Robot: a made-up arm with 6 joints.
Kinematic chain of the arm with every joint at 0, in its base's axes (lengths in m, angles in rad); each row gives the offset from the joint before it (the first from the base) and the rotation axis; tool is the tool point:
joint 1: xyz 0 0 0.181 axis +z
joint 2: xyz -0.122 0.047 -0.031 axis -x
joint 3: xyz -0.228 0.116 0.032 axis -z
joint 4: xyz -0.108 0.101 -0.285 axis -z
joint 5: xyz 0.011 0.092 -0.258 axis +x
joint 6: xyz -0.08 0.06 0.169 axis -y
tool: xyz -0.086 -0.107 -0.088
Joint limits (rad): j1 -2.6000..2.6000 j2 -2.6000..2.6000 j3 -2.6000..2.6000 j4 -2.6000..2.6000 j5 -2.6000..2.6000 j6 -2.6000..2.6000
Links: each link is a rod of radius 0.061 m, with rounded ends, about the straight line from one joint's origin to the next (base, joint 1, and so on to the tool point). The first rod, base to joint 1, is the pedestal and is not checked.
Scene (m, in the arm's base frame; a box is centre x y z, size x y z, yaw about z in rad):
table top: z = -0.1
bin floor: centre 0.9 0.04 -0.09 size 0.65 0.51 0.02 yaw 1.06
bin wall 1: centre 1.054 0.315 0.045 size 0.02 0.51 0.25 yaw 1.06
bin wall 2: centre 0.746 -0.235 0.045 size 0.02 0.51 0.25 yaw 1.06
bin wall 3: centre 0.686 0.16 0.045 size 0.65 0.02 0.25 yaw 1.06
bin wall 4: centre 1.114 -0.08 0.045 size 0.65 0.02 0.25 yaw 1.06
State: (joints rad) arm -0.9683 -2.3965 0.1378 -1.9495 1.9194 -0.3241
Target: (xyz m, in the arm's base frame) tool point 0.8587 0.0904 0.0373
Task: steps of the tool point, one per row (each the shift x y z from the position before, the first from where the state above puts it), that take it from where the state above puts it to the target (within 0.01 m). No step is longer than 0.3 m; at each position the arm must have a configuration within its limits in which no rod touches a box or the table.
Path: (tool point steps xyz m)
1: 0.2318 -0.0053 -0.0575
2: 0.2206 -0.0890 -0.0704
3: 0.1802 -0.1621 -0.0803
4: 0.1182 -0.2157 -0.0865
5: 0.0141 -0.0077 -0.1464
6: -0.0141 0.0077 -0.1467

